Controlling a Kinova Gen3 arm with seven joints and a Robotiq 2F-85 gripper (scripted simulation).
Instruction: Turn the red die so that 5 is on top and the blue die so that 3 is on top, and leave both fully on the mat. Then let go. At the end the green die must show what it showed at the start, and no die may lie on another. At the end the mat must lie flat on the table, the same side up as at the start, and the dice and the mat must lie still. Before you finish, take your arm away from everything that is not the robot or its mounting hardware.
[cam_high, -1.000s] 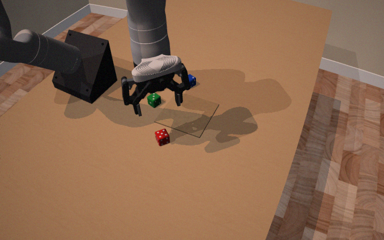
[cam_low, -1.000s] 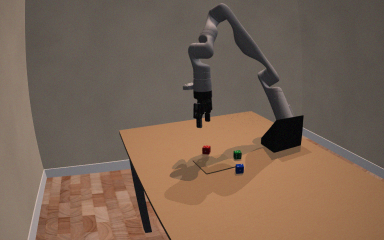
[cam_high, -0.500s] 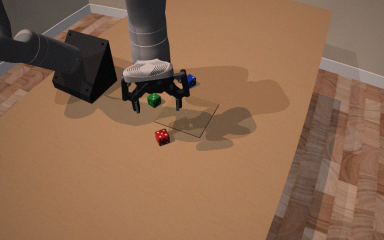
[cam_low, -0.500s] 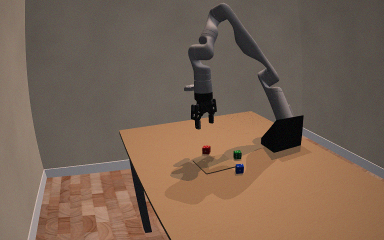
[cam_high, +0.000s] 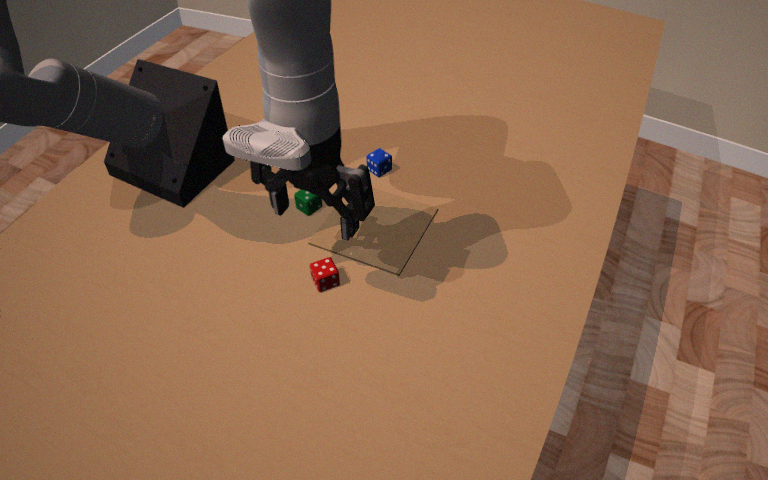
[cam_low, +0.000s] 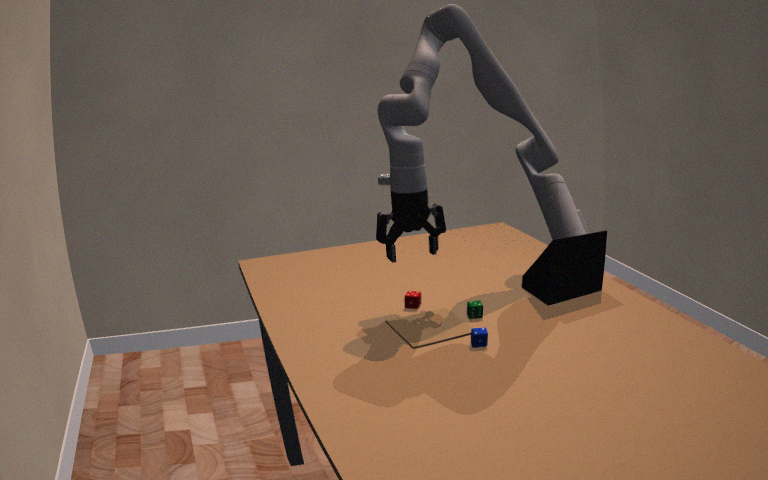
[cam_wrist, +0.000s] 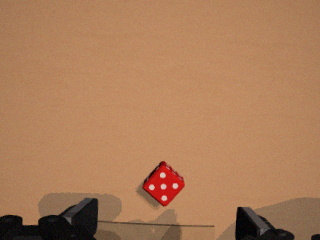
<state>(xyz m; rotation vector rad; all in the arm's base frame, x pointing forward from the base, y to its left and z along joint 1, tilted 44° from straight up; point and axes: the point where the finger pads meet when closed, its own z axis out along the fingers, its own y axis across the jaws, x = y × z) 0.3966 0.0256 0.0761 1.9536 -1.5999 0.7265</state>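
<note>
Now: hand 100 mm above the red die. Round my hand: thin tan mat 120 mm to the left, 110 mm below; blue die 70 mm behind, 230 mm to the left, 100 mm below; green die 110 mm behind, 100 mm to the left, 100 mm below.
</note>
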